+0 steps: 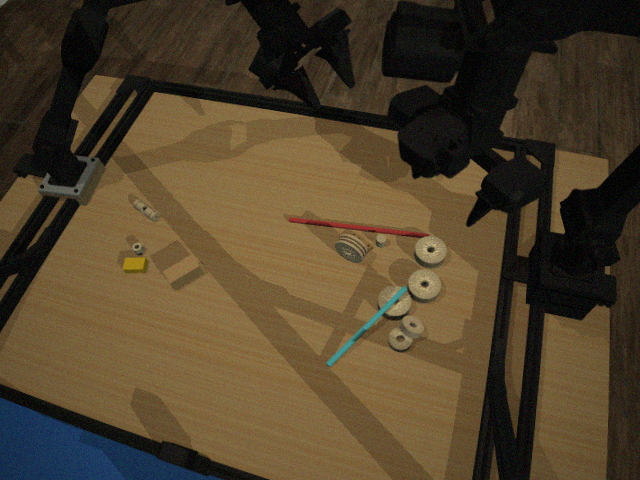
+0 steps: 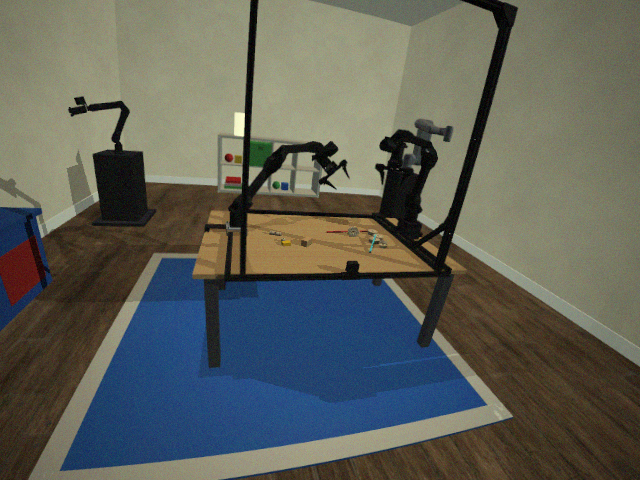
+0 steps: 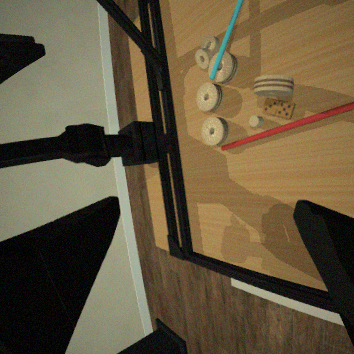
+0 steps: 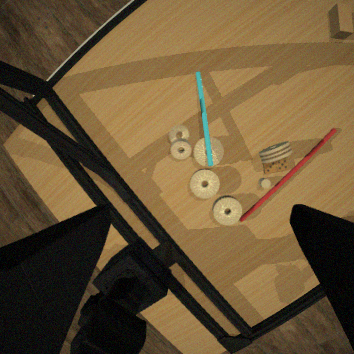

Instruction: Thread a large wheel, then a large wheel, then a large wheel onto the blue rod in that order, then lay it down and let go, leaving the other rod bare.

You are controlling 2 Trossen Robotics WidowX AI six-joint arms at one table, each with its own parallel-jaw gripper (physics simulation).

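Places are measured from the left arm's base along level axes (x ahead, y left, z up), in metres.
Where they show: left gripper, fingertip midpoint: [image 1: 335,98] [image 2: 343,184] [image 3: 207,206]; right gripper, fingertip midpoint: [image 1: 442,200] [image 2: 391,186] [image 3: 38,44] [image 4: 201,213]; left arm's base, origin of the base link: [image 1: 68,173] [image 2: 236,225]; right arm's base, origin of the base link: [image 1: 573,261] [image 2: 410,220] [image 3: 126,144] [image 4: 127,289].
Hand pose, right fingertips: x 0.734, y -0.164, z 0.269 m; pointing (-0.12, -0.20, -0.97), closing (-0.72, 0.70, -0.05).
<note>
Things, the pixels of their centre, and the offset from my right fingertips.
- blue rod, body centre: [image 1: 367,325] [image 4: 203,116] [image 3: 228,30] [image 2: 372,243] dy -0.057, dx -0.076, dz -0.286 m
- second large wheel, body centre: [image 1: 424,286] [image 4: 204,182] [image 3: 209,97] dy +0.034, dx +0.010, dz -0.295 m
- third large wheel, body centre: [image 1: 430,252] [image 4: 226,209] [image 3: 214,130] dy +0.104, dx +0.015, dz -0.295 m
- red rod, body centre: [image 3: 286,126] [image 1: 357,227] [image 4: 288,174] dy +0.140, dx -0.122, dz -0.301 m
- striped round piece, body centre: [image 3: 272,86] [image 1: 351,248] [image 4: 274,151] [image 2: 353,231] dy +0.080, dx -0.125, dz -0.277 m
- domino, body centre: [image 3: 277,107] [image 1: 358,243] [image 4: 275,165] dy +0.107, dx -0.115, dz -0.301 m
- small white cylinder, body centre: [image 3: 255,120] [image 1: 381,240] [image 4: 264,182] dy +0.115, dx -0.075, dz -0.297 m
- yellow block, body centre: [image 1: 135,265] dy -0.006, dx -0.518, dz -0.298 m
- wooden block, body centre: [image 1: 183,272] [image 4: 340,21] [image 2: 306,241] dy -0.009, dx -0.417, dz -0.290 m
The blue rod [image 1: 367,326] [image 2: 372,243] [image 3: 227,37] [image 4: 204,112] is bare, one end lying over a large wheel [image 1: 386,297] [image 4: 200,150]. A second large wheel [image 1: 416,289] [image 4: 197,189] lies flat near that end. A third large wheel [image 1: 421,246] [image 4: 220,217] lies flat by one end of the red rod [image 1: 361,227] [image 3: 290,126] [image 4: 290,174], which is bare too. My left gripper [image 1: 333,95] [image 2: 341,182] [image 3: 207,206] is open and empty above the table's back edge. My right gripper [image 1: 445,200] [image 4: 201,213] is open and empty, high above the table's back right.
Two small wheels [image 1: 393,342] [image 1: 418,330] lie beside the blue rod. A striped round piece [image 1: 351,248], a domino [image 3: 280,108] and a small white cylinder [image 1: 381,240] are near the red rod. A yellow block [image 1: 134,265] and wooden block [image 1: 183,268] are at the left. A black frame [image 1: 258,100] edges the table.
</note>
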